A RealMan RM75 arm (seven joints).
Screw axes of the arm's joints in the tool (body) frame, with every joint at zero. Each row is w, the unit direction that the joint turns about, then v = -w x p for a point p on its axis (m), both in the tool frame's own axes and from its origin. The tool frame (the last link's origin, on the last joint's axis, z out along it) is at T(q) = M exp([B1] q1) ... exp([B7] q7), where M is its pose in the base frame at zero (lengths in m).
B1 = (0, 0, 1, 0, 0, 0)
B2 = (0, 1, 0, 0.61, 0, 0)
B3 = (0, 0, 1, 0, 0, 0)
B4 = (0, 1, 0, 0.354, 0, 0)
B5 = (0, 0, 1, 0, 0, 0)
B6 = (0, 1, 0, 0.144, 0, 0)
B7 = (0, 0, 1, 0, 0, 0)
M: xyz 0 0 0.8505 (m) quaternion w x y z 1 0 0 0
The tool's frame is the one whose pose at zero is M.
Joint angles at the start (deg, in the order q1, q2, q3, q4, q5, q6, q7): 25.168, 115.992, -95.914, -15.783, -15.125, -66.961, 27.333
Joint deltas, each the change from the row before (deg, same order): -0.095, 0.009, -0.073, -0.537, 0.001, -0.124, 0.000; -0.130, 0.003, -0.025, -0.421, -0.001, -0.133, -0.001; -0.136, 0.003, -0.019, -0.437, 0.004, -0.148, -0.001; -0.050, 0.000, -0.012, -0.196, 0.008, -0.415, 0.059; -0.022, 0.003, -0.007, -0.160, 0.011, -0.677, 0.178; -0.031, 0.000, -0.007, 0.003, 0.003, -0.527, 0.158; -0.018, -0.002, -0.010, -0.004, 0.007, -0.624, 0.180; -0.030, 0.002, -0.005, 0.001, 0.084, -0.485, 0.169; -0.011, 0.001, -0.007, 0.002, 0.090, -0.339, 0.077; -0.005, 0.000, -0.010, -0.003, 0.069, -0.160, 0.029; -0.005, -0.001, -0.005, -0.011, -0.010, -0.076, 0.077
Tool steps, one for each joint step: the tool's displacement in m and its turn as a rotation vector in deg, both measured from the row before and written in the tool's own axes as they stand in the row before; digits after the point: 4 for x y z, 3 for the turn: -0.0019, 0.0008, 0.0011, -0.248, -0.511, -0.095; -0.0014, 0.0005, 0.0005, -0.143, -0.409, -0.056; -0.0015, 0.0005, 0.0005, -0.142, -0.437, -0.056; -0.0015, 0.0006, 0.0003, -0.230, -0.513, 0.031; -0.0020, 0.0009, 0.0004, -0.352, -0.734, 0.153; -0.0010, 0.0006, -0.0002, -0.225, -0.444, 0.170; -0.0013, 0.0007, -0.0001, -0.283, -0.543, 0.185; -0.0010, 0.0004, -0.0002, -0.141, -0.445, 0.210; -0.0008, 0.0002, -0.0001, -0.083, -0.328, 0.112; -0.0004, 0.0001, 0.0000, -0.025, -0.167, 0.052; -0.0002, 0.0001, 0.0000, -0.049, -0.067, 0.072
